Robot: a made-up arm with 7 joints. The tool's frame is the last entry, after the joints.
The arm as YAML. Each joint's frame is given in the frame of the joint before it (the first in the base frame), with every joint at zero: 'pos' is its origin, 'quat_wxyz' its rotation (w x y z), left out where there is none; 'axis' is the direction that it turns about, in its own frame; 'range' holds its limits. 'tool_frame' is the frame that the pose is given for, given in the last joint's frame.
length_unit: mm
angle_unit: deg
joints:
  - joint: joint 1
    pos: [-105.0, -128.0, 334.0]
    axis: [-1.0, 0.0, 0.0]
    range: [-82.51, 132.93]
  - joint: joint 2
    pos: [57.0, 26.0, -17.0]
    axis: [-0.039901, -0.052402, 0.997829]
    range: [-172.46, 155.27]
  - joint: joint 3
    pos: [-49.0, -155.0, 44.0]
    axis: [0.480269, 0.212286, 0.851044]
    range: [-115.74, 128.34]
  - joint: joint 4
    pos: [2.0, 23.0, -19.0]
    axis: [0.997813, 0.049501, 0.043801]
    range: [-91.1, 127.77]
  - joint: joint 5
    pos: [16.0, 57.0, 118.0]
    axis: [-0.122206, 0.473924, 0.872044]
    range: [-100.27, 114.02]
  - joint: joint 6
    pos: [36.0, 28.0, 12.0]
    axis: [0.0, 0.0, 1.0]
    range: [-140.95, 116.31]
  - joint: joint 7
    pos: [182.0, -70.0, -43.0]
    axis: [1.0, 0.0, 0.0]
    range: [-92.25, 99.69]
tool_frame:
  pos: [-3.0, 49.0, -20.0]
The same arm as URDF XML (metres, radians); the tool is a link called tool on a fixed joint. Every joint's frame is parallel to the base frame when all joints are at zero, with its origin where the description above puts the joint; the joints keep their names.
<robot name="arm">
  <joint name="tool_fixed" type="fixed">
    <parent link="link7"/>
    <child link="tool"/>
    <origin xyz="-0.003 0.049 -0.02" rpy="0 0 0"/>
  </joint>
  <joint name="joint 7" type="revolute">
    <parent link="link6"/>
    <child link="link7"/>
    <origin xyz="0.182 -0.07 -0.043" rpy="0 0 0"/>
    <axis xyz="1 0 0"/>
    <limit lower="-1.6101" upper="1.7399"/>
  </joint>
  <joint name="joint 6" type="revolute">
    <parent link="link5"/>
    <child link="link6"/>
    <origin xyz="0.036 0.028 0.012" rpy="0 0 0"/>
    <axis xyz="0 0 1"/>
    <limit lower="-2.46" upper="2.03"/>
  </joint>
  <joint name="joint 5" type="revolute">
    <parent link="link4"/>
    <child link="link5"/>
    <origin xyz="0.016 0.057 0.118" rpy="0 0 0"/>
    <axis xyz="-0.122206 0.473924 0.872044"/>
    <limit lower="-1.75" upper="1.99"/>
  </joint>
  <joint name="joint 4" type="revolute">
    <parent link="link3"/>
    <child link="link4"/>
    <origin xyz="0.002 0.023 -0.019" rpy="0 0 0"/>
    <axis xyz="0.997813 0.049501 0.043801"/>
    <limit lower="-1.59" upper="2.23"/>
  </joint>
  <joint name="joint 3" type="revolute">
    <parent link="link2"/>
    <child link="link3"/>
    <origin xyz="-0.049 -0.155 0.044" rpy="0 0 0"/>
    <axis xyz="0.48031 0.212304 0.851017"/>
    <limit lower="-2.02" upper="2.24"/>
  </joint>
  <joint name="joint 2" type="revolute">
    <parent link="link1"/>
    <child link="link2"/>
    <origin xyz="0.057 0.026 -0.017" rpy="0 0 0"/>
    <axis xyz="-0.039901 -0.052402 0.997829"/>
    <limit lower="-3.01" upper="2.71"/>
  </joint>
  <joint name="joint 1" type="revolute">
    <parent link="base_link"/>
    <child link="link1"/>
    <origin xyz="-0.105 -0.128 0.334" rpy="0 0 0"/>
    <axis xyz="-1 0 0"/>
    <limit lower="-1.4401" upper="2.3201"/>
  </joint>
  <link name="base_link"/>
  <link name="link1"/>
  <link name="link2"/>
  <link name="link3"/>
  <link name="link4"/>
  <link name="link5"/>
  <link name="link6"/>
  <link name="link7"/>
  <link name="tool"/>
</robot>

